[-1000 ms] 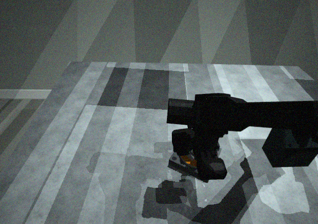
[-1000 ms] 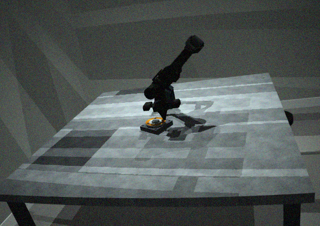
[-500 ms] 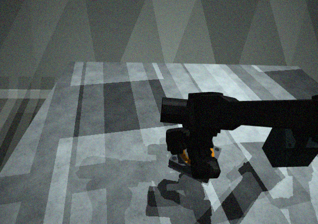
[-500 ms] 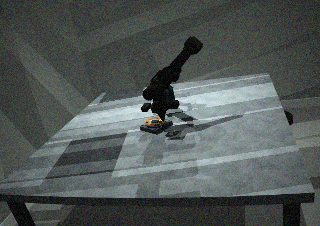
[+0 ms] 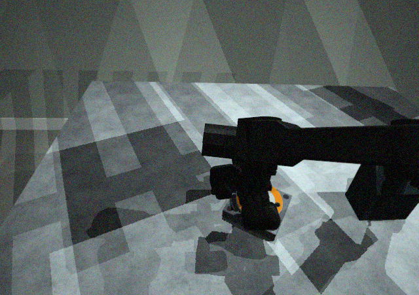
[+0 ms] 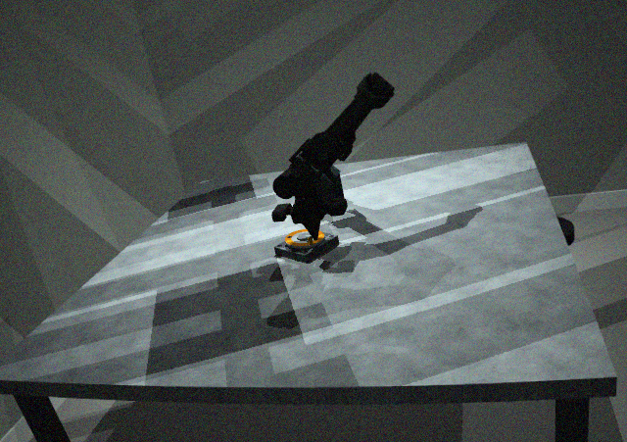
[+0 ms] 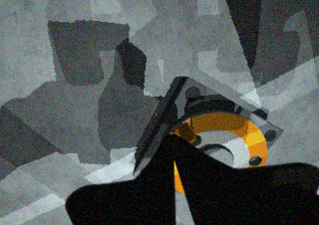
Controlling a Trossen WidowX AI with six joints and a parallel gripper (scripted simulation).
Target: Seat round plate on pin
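Right now the round plate is 3 cm to the right of my gripper tip and 2 cm behind it.
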